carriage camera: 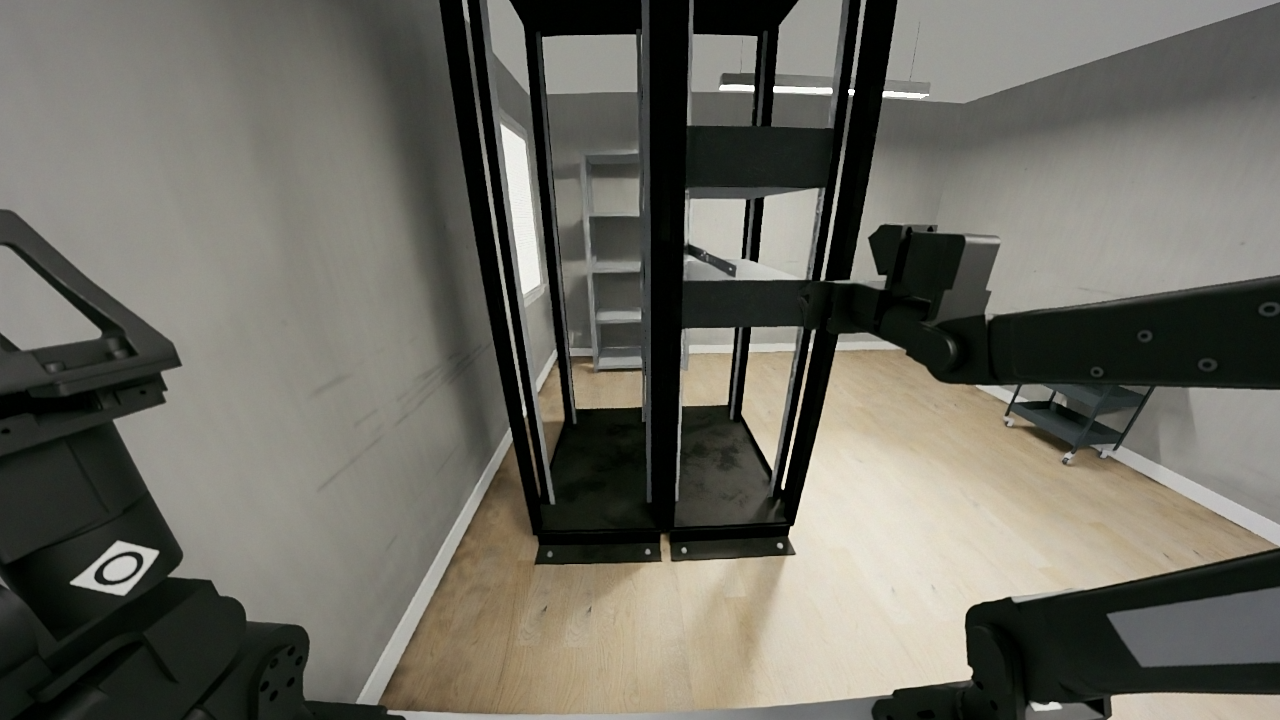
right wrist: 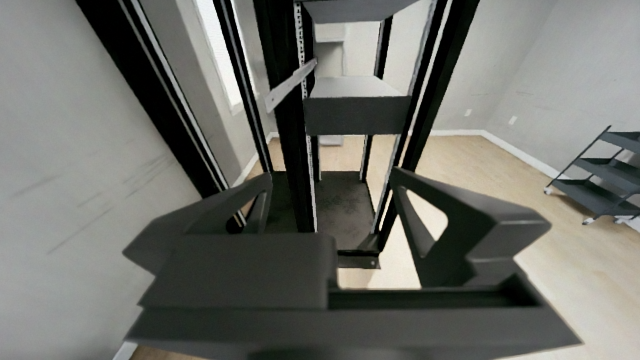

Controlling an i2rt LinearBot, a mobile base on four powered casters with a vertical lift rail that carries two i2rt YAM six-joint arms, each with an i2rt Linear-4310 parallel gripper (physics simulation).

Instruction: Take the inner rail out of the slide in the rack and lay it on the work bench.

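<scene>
The slide rail is a thin strip at the middle post of the black rack. In the right wrist view it slants across the post, its near end standing out toward the camera. Whether the inner rail is apart from the rest of the slide cannot be told. My right gripper is open and empty, with the rail above and beyond its fingers. In the carriage view the right wrist reaches in at the rack's right side. My left gripper is open, with one finger at the left edge, away from the rack. The work bench does not show.
Two dark-fronted units sit in the rack's right bay; the lower unit also shows in the right wrist view. A wheeled cart stands at the right wall. A grey shelf unit stands behind the rack.
</scene>
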